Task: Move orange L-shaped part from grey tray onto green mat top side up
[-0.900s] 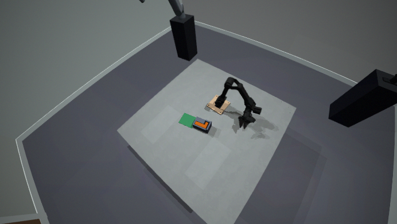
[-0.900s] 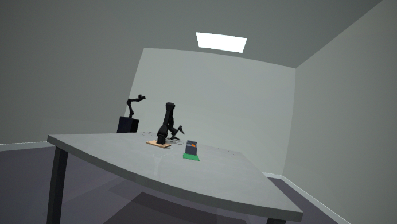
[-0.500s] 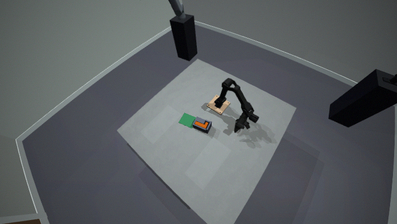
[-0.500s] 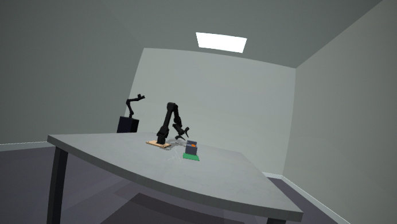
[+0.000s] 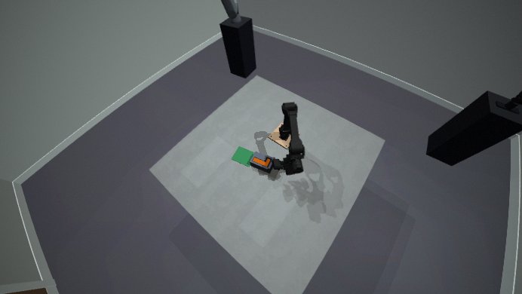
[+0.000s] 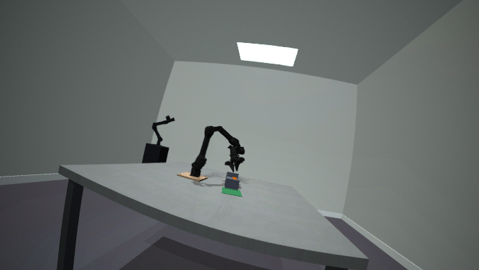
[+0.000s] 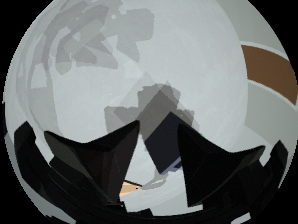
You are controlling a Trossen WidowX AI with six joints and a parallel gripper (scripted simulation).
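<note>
The orange L-shaped part is 10 mm behind my gripper tip, 140 mm to the right of it and 40 mm below it. Also, from my gripper tip: green mat (10 mm ahead, 300 mm to the right, 110 mm below).
</note>
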